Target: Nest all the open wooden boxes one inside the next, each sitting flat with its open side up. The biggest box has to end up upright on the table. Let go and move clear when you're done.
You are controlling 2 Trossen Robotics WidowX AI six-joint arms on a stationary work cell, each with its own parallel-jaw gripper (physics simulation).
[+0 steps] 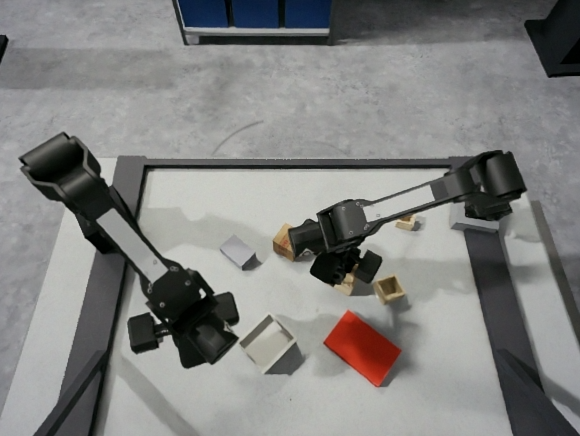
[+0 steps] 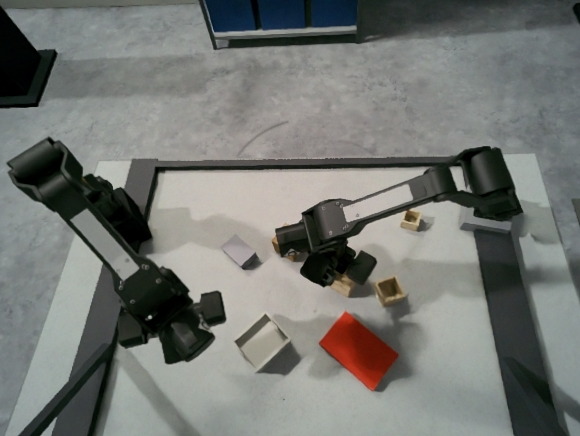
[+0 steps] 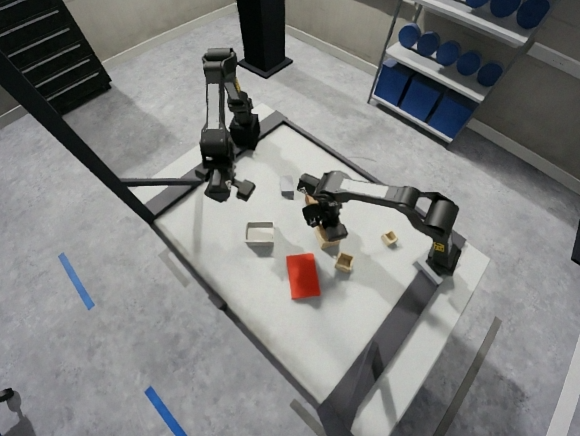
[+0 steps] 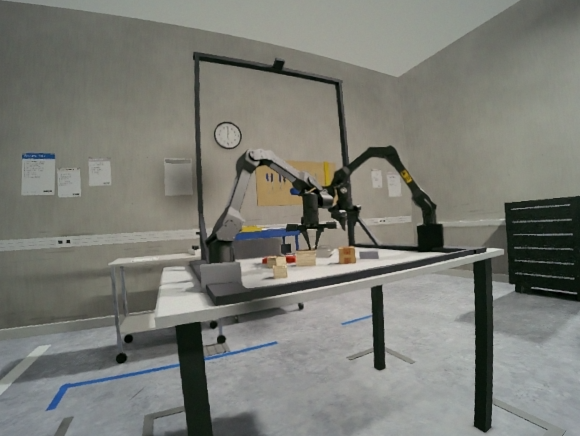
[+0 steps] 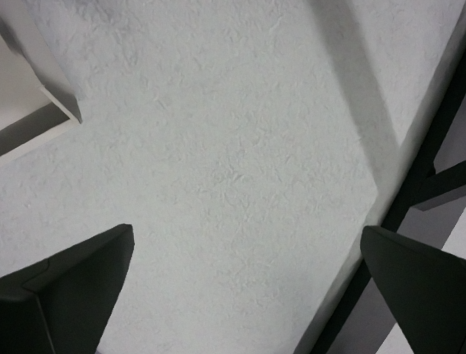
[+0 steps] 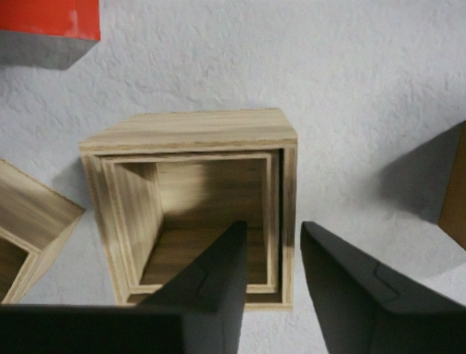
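Where they show: left gripper, fingertip midpoint: (image 4: 349,228) (image 5: 250,236); right gripper, fingertip midpoint: (image 3: 326,224) (image 4: 313,249) (image 6: 273,233); left arm's base, origin of the base link: (image 2: 107,210) (image 3: 243,120) (image 4: 430,224); right arm's base, origin of the base link: (image 2: 490,205) (image 3: 438,262) (image 4: 221,266).
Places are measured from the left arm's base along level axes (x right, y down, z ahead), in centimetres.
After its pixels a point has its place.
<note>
The biggest wooden box (image 1: 346,287) {x 43.2, y 6.6, z 39.8 cm} (image 3: 327,241) {x 43.3, y 6.0, z 42.0 cm} (image 4: 306,259) {x 37.6, y 8.9, z 44.8 cm} (image 6: 200,127) {x 41.0, y 7.5, z 38.6 cm} stands open side up on the table. A slightly smaller wooden box (image 6: 137,215) {x 41.9, y 7.4, z 43.1 cm} sits inside it, its rim close to the outer rim. A smaller open box (image 1: 389,289) {x 48.0, y 11.1, z 49.6 cm} (image 2: 390,291) {x 47.9, y 11.1, z 49.6 cm} (image 3: 344,262) {x 47.6, y 11.1, z 49.3 cm} (image 6: 45,212) {x 46.4, y 9.6, z 46.6 cm} stands upright beside them. The smallest open box (image 1: 406,222) {x 36.8, y 8.2, z 62.9 cm} (image 2: 411,220) {x 35.4, y 11.0, z 64.6 cm} (image 3: 389,238) {x 35.2, y 11.1, z 64.6 cm} (image 4: 280,271) {x 34.2, y 9.4, z 65.6 cm} stands apart, nearer the right arm's base. My right gripper (image 6: 273,233) {x 37.1, y 5.9, z 40.5 cm} (image 4: 312,247) {x 37.1, y 5.9, z 40.5 cm} is slightly open and empty, over the nested pair's wall. My left gripper (image 5: 250,236) {x 35.7, y -0.4, z 5.5 cm} is wide open and empty, above the table's left side.
A red block (image 1: 362,348) {x 55.6, y 9.4, z 35.7 cm} (image 3: 303,276) {x 55.8, y 9.4, z 36.3 cm} lies near the nested pair. An open off-white tray (image 1: 268,344) {x 44.1, y 10.8, z 18.7 cm} (image 3: 260,235) {x 44.1, y 10.8, z 18.5 cm} stands nearer my left gripper. A brown labelled block (image 1: 281,242) {x 26.3, y 5.7, z 32.7 cm} (image 4: 346,255) {x 25.0, y 8.4, z 37.7 cm} and a grey block (image 1: 237,252) {x 22.0, y 8.4, z 22.8 cm} (image 3: 287,186) {x 22.9, y 8.4, z 23.7 cm} lie farther back.
</note>
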